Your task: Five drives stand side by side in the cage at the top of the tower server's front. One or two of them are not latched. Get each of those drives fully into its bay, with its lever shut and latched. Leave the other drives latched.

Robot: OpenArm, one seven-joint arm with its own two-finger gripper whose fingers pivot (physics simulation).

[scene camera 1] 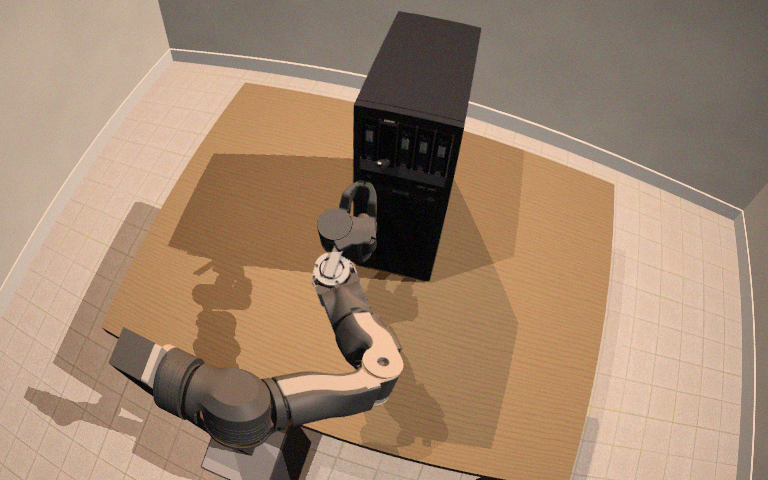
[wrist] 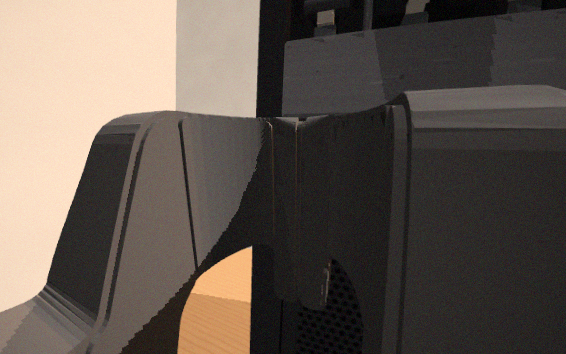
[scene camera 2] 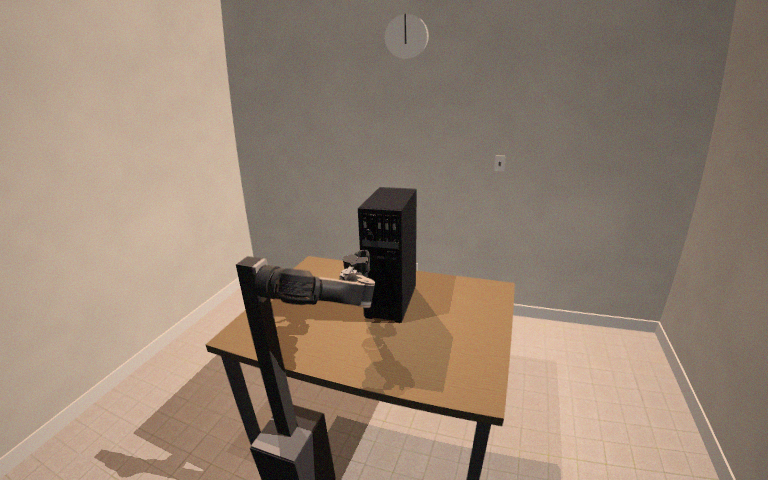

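The black tower server (scene camera 1: 416, 67) (scene camera 2: 408, 243) stands on the table, its cage of five upright drives at the top of its front. The second drive from the left (scene camera 1: 387, 139) looks darker than the others, and its lever (scene camera 1: 383, 163) sticks out at the bottom with a bright end. The first (scene camera 1: 369, 135), third (scene camera 1: 404, 144), fourth (scene camera 1: 423, 146) and fifth (scene camera 1: 441, 150) drives look flush; their latches are too small to judge. My gripper (scene camera 1: 361, 184) (wrist: 309, 208) is shut and empty, in front of the tower's left part, below the cage. The drives are mostly cut off in the wrist view.
A grey ledge (wrist: 330, 70) runs under the drives, above my fingertips in the wrist view. Perforated mesh (wrist: 327, 330) covers the lower front. The wooden table (scene camera 1: 271, 124) (scene camera 2: 481, 339) extends to both sides of the tower. A grey wall (scene camera 1: 566, 67) stands behind.
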